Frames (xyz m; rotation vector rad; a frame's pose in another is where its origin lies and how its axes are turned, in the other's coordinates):
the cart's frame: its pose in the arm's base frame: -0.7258 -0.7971 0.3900 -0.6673 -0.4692 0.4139
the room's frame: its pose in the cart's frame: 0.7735 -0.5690 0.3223 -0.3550 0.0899 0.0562
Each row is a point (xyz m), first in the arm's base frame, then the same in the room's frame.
Working: the arm's base frame: its pose in the room's frame: 0.2195 1.3596 -0.1086 1.0403 0.4431 -0.3546

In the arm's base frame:
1: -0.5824 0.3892 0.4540
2: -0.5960 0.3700 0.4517
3: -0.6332 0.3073 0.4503
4: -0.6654 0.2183 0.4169
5: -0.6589 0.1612 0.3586
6: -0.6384 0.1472 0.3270
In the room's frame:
1: -0.0091 1.1813 0.6742
2: -0.0305 1.1754 0.6658
3: -0.0928 1.1503 0.6376
4: -0.1694 1.1409 0.5734
5: -0.2020 1.1654 0.5024
6: -0.1969 1.1854 0.4679

